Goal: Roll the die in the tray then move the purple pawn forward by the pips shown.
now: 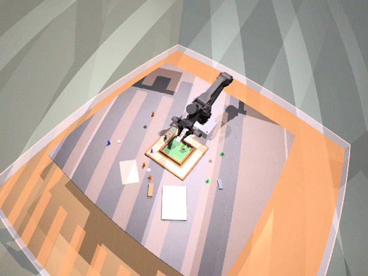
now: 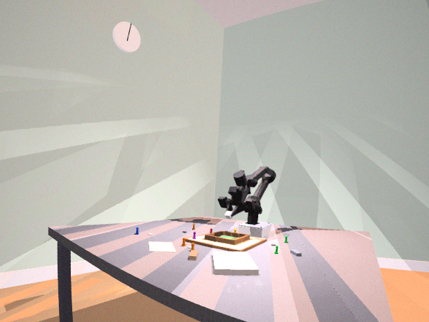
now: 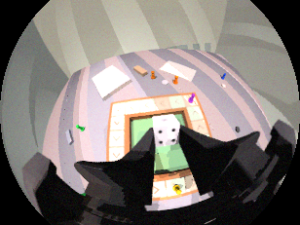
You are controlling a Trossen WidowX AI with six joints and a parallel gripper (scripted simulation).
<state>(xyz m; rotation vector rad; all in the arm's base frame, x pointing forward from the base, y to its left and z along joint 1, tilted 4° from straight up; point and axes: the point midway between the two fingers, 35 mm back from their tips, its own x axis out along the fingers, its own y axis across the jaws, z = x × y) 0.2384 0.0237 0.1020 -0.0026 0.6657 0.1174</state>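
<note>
The purple pawn lies 12 cm ahead of my gripper tip, 10 cm to the right of it and 10 cm below it. The rest, counted from my gripper tip: green-floored tray (12 cm below); then wooden block (30 cm ahead, 8 cm to the left, 12 cm below); then red pawn (1 cm behind, 11 cm to the right, 10 cm below).
</note>
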